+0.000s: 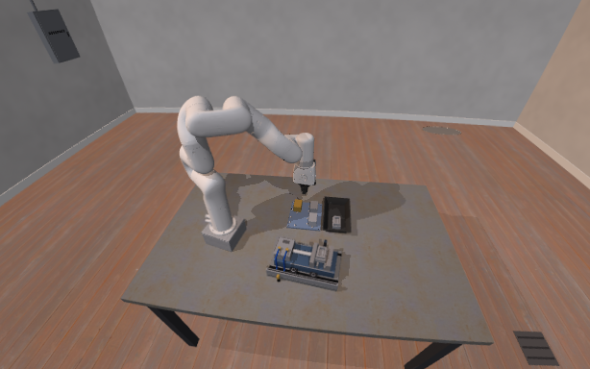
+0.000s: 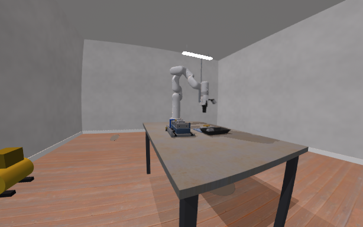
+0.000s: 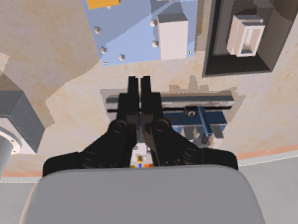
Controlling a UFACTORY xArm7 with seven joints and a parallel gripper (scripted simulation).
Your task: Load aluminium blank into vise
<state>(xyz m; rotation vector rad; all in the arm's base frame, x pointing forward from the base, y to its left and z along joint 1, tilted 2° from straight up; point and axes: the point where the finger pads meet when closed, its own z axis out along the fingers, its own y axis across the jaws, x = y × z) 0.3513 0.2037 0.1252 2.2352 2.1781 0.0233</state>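
Right now the brass blank is 5 cm behind my hand, 6 cm to the left of it and 17 cm below it. Round my hand: white piston rod (4 cm ahead, 27 cm to the right, 12 cm below); vise (6 cm ahead, 27 cm to the right, 16 cm below).
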